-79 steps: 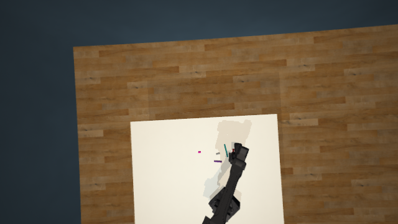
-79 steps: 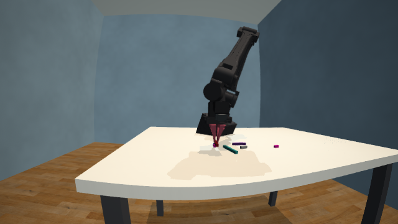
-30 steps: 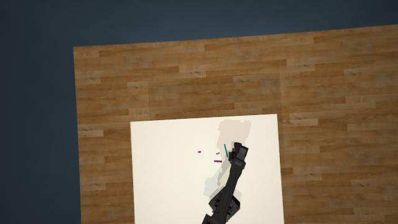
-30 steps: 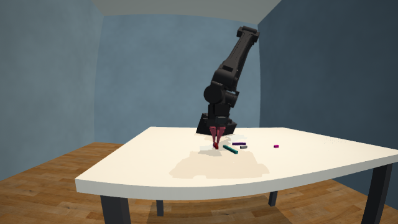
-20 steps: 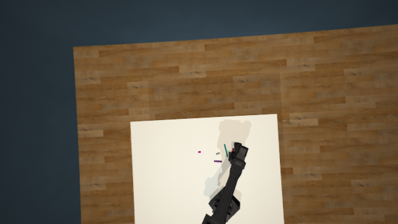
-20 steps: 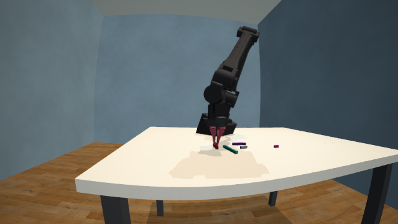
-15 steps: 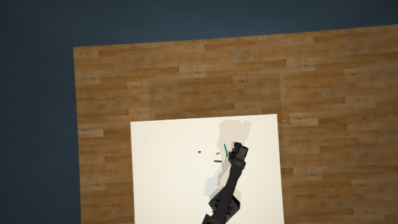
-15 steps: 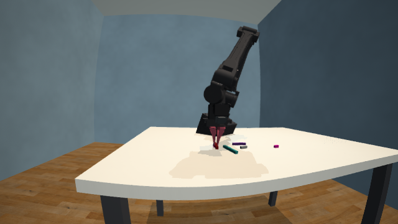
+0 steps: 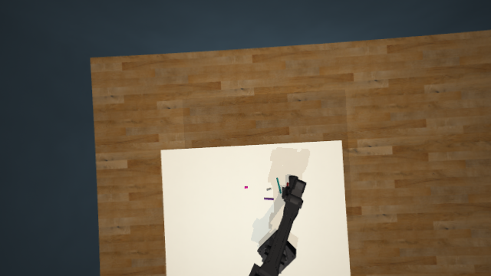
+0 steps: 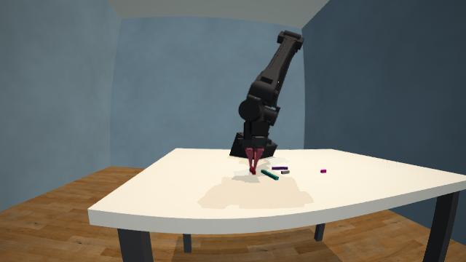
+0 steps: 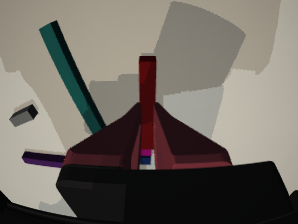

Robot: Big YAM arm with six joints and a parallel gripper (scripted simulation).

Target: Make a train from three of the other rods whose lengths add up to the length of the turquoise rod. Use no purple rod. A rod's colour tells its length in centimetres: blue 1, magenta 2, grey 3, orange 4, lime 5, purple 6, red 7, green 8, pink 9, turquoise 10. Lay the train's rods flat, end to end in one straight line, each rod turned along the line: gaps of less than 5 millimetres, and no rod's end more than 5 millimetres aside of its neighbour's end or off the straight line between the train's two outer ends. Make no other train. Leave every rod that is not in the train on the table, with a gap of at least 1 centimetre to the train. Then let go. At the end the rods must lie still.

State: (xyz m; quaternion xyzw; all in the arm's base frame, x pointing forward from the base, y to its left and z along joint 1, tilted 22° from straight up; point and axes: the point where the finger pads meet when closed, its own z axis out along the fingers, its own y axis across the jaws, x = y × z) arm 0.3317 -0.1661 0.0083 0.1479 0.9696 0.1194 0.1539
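Now: the red rod 10 mm below my hand. Round my hand: blue rod: 60 mm behind, 20 mm to the left, 20 mm below; turquoise rod: 30 mm ahead, 50 mm to the left, 20 mm below; grey rod: 20 mm ahead, 110 mm to the left, 20 mm below.
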